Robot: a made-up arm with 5 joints.
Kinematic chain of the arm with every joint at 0, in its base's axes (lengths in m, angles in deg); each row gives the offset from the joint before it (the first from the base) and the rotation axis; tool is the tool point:
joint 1: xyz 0 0 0.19 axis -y
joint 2: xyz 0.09 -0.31 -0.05 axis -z
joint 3: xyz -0.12 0 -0.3 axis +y
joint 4: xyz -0.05 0 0.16 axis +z
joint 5: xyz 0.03 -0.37 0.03 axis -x
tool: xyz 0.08 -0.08 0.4
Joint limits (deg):
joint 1: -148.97..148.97
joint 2: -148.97..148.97
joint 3: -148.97..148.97
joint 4: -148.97..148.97
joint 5: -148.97..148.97
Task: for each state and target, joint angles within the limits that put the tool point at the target. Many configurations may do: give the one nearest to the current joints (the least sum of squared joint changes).
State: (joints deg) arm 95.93 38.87 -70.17 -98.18 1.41
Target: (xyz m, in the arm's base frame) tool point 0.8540 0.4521 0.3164
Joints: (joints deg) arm 107.01 64.36 -76.85 -113.09 -22.25
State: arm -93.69 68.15 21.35 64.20 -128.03
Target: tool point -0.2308 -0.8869 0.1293
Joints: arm -90.85 68.65 -9.23 63.25 -104.16
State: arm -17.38 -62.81 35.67 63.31 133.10
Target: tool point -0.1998 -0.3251 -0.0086
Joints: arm -33.93 -54.36 35.86 65.97 117.92
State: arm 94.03 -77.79 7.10 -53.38 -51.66
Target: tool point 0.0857 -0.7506 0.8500
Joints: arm 65.45 -80.85 19.01 -38.48 -40.50
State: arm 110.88 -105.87 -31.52 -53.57 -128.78
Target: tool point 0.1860 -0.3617 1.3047
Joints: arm 124.02 -132.13 -46.75 -55.43 -105.82
